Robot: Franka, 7 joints.
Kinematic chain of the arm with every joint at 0, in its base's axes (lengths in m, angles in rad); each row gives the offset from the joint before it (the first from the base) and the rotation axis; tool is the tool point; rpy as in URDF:
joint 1: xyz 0 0 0.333 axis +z
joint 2: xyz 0 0 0 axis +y
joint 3: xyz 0 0 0.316 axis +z
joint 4: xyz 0.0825 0 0 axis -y
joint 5: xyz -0.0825 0 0.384 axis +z
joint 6: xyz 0 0 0 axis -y
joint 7: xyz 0.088 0 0 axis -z
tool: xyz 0 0 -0.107 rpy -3.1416 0 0
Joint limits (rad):
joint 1: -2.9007..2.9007
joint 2: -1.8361..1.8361
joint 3: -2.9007..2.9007
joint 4: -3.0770..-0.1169
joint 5: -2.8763..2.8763
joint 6: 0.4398..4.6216
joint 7: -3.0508..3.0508
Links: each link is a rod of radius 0.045 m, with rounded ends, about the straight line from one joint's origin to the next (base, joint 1, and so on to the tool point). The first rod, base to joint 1, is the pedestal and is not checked.
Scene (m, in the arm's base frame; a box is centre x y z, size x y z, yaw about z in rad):
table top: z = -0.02
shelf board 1: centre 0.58 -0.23 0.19 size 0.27 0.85 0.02 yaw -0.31
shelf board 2: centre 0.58 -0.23 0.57 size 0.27 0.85 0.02 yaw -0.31
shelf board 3: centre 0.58 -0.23 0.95 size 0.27 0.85 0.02 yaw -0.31
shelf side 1: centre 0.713 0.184 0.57 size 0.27 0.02 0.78 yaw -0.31
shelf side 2: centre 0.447 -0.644 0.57 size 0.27 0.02 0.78 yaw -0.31
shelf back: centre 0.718 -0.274 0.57 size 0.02 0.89 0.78 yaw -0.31
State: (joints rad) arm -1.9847 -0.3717 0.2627 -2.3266 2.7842 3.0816 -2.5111
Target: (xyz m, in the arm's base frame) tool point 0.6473 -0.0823 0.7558
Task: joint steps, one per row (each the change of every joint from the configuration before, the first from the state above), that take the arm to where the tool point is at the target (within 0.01 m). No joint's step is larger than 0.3 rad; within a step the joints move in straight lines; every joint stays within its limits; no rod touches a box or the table.
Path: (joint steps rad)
1: -0.0831 -0.1703 0.2468 0.2625 0.0011 -0.1412 0.0000
2: -0.0830 -0.1703 0.2468 0.2626 0.0012 -0.1412 0.0000
3: -0.0831 -0.1703 0.2469 0.2625 0.0011 -0.1412 0.0000
4: -0.0831 -0.1702 0.2468 0.2626 0.0011 -0.1412 0.0000

